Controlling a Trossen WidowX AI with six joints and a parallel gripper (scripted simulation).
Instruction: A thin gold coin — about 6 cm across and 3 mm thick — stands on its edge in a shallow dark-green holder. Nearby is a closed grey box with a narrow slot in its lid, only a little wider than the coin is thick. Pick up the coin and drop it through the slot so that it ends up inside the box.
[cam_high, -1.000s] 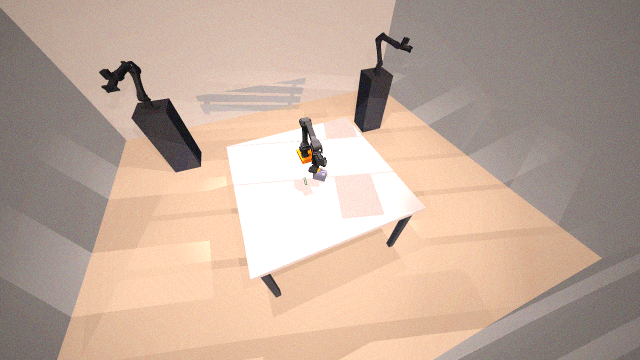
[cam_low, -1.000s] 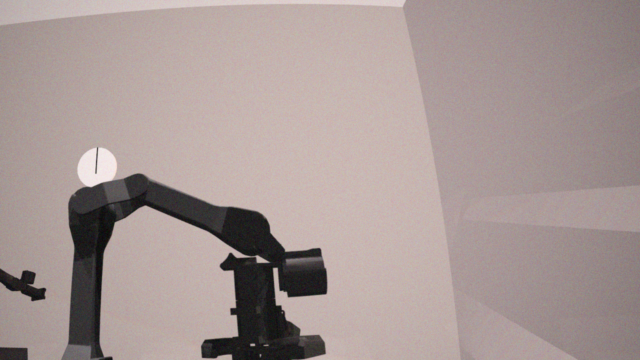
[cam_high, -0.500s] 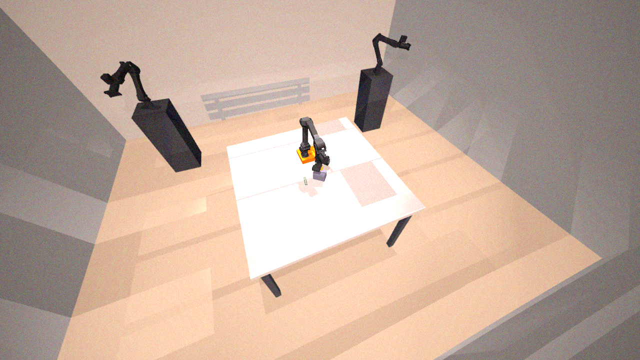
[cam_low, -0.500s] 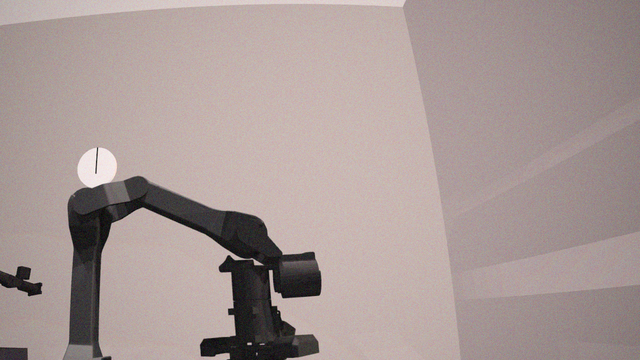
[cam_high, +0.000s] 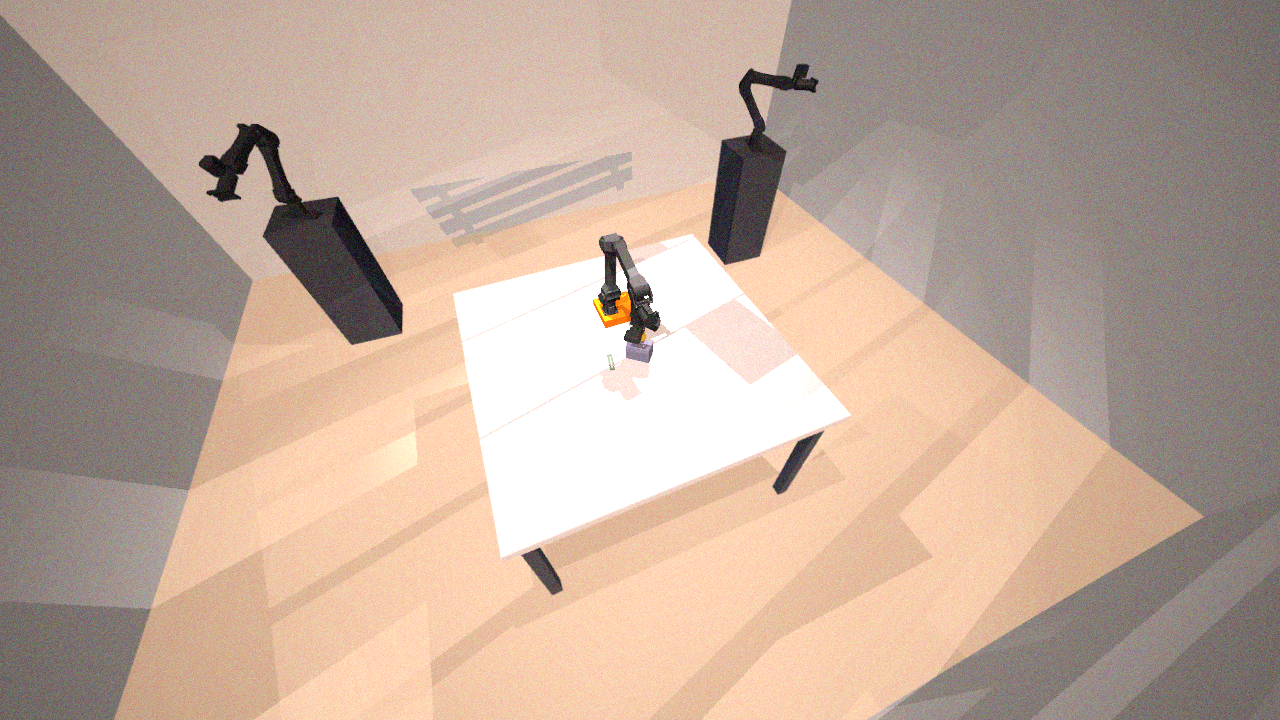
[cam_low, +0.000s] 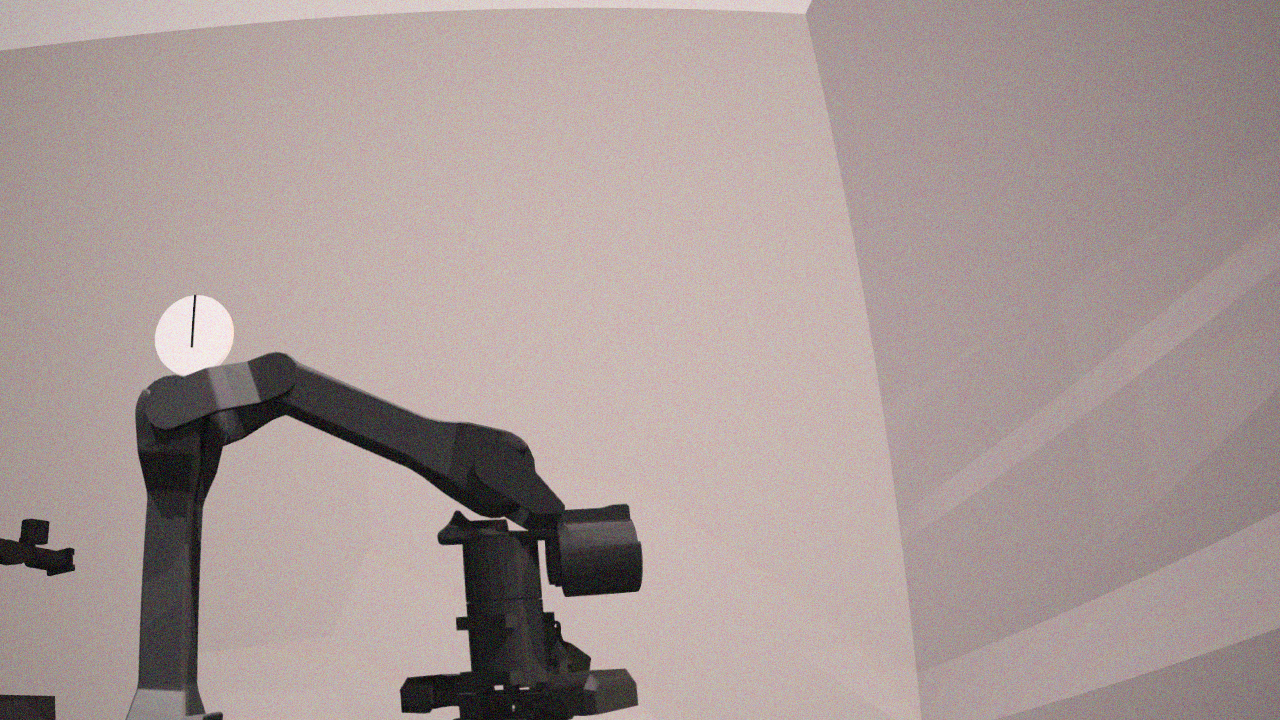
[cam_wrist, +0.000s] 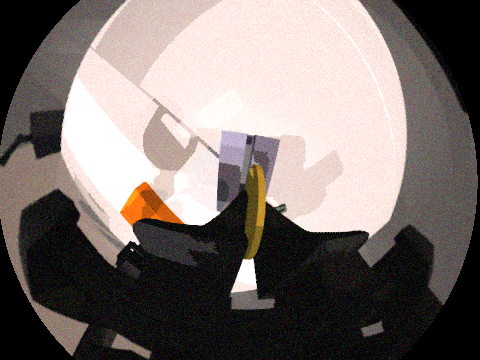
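The gold coin lies 2 cm above my gripper tip.
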